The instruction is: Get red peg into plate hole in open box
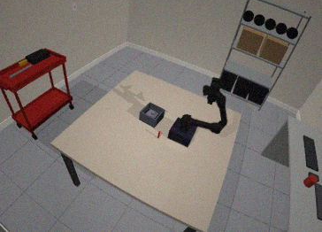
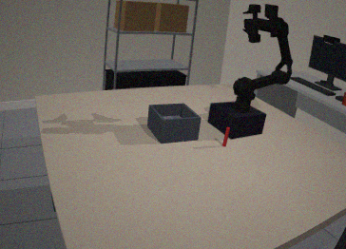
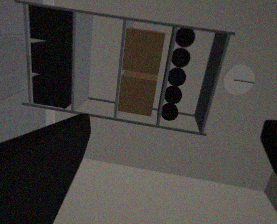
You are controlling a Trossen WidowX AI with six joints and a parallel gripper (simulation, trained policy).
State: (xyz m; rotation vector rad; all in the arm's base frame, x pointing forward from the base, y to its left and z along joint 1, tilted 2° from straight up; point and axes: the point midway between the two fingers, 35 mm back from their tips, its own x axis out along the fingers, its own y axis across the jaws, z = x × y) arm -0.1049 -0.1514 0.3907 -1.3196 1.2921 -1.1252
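Right now my gripper tip is 44 cm above the red peg, 31 cm to the right of it and 27 cm short of it. Also, from my gripper tip: grey box: 45 cm below, 42 cm ahead, 14 cm to the left.
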